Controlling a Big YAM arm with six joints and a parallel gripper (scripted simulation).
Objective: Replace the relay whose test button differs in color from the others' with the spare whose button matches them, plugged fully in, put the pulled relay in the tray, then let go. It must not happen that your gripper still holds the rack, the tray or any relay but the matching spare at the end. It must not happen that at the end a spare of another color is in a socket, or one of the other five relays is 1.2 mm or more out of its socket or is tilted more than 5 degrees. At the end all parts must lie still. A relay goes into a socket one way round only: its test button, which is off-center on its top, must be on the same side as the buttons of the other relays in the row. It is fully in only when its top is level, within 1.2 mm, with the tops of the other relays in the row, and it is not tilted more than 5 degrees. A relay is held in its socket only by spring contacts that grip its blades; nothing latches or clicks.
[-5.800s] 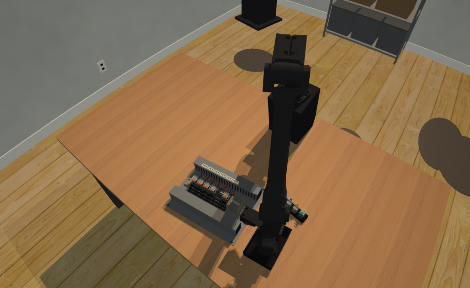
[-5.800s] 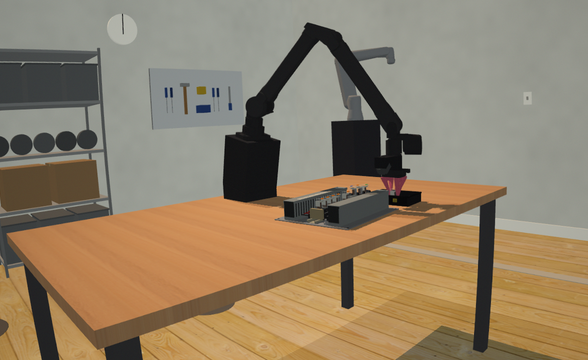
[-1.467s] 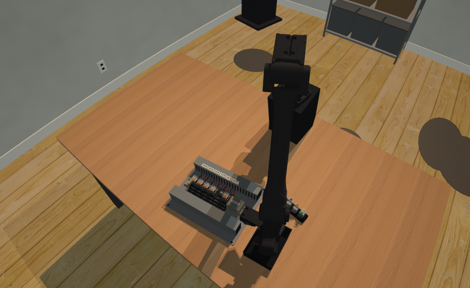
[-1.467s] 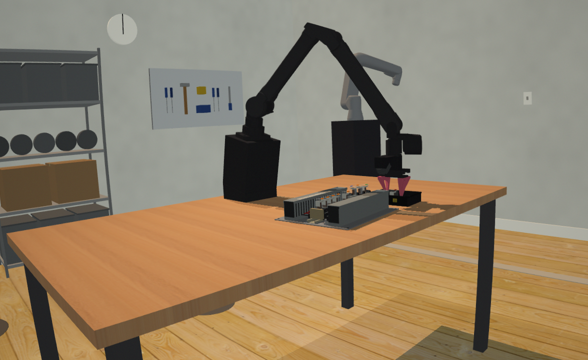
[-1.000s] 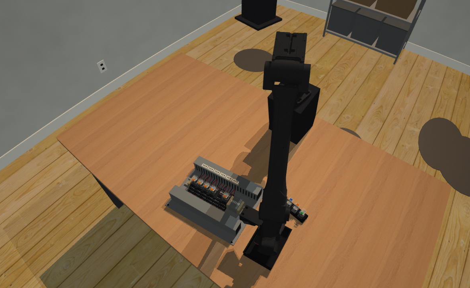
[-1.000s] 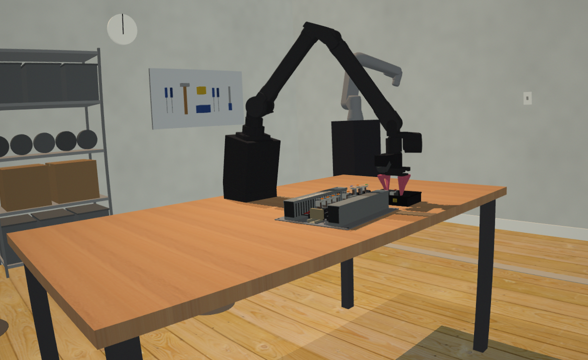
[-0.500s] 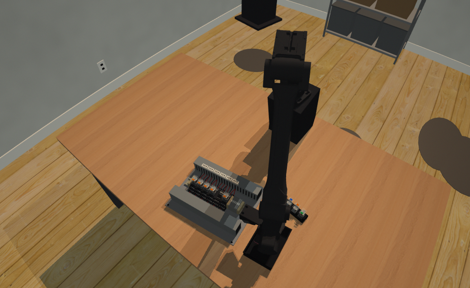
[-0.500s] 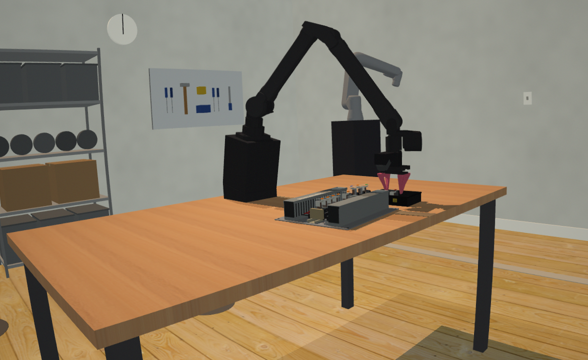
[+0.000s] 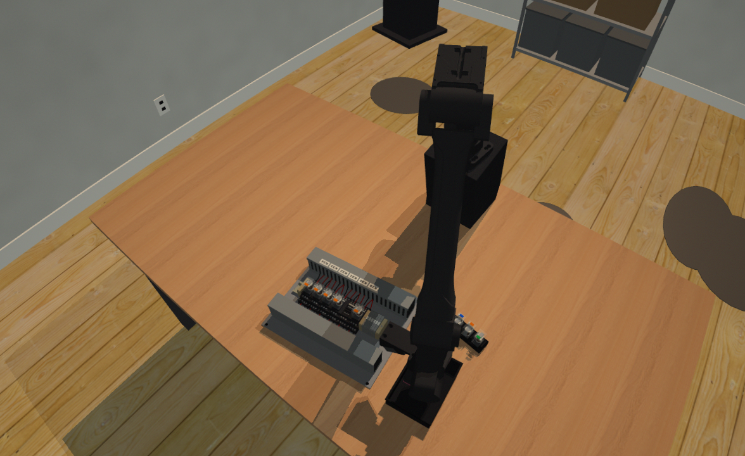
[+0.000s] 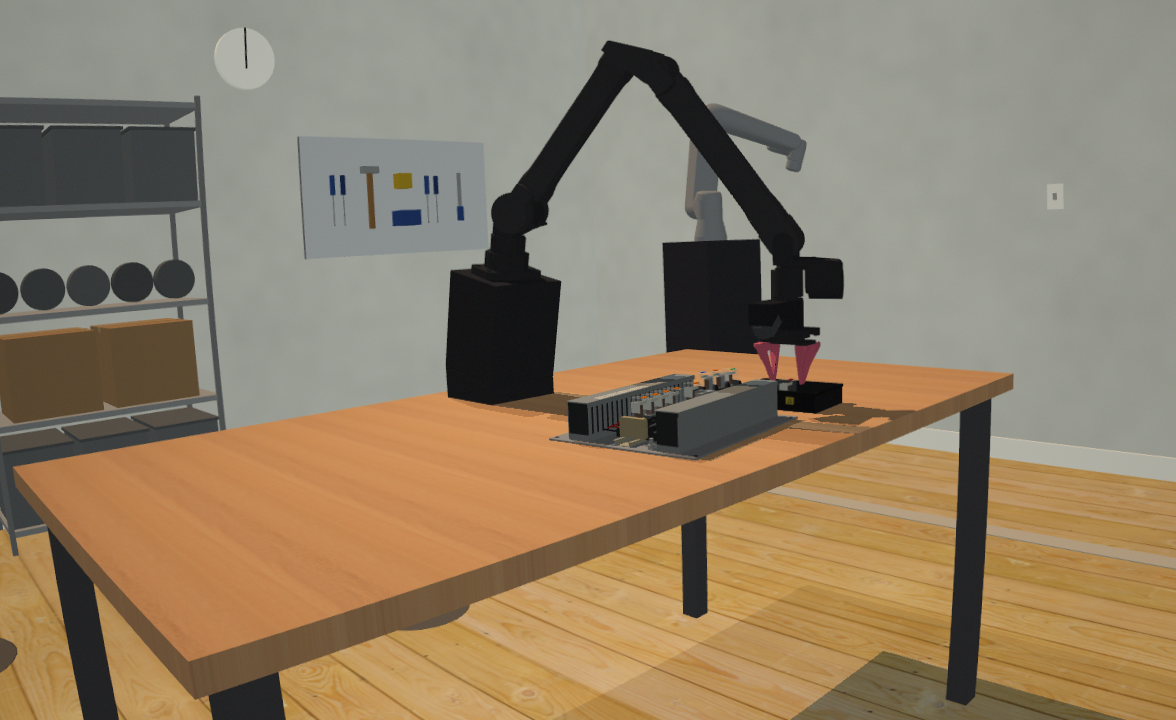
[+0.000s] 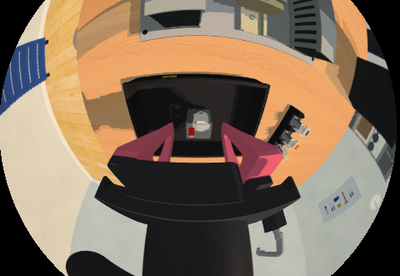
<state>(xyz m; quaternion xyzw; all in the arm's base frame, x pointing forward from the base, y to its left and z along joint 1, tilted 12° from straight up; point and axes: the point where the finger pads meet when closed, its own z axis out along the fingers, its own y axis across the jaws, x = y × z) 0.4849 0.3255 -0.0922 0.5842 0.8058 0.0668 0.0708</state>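
Now: hand 3 cm above the black tray. The rest, counted from my hand: blue-button relay 17 cm behind, 5 cm to the right, 2 cm below; green-button relay 17 cm behind, 1 cm to the left, 2 cm below; black spare holder 17 cm behind, 2 cm to the right, 4 cm below.
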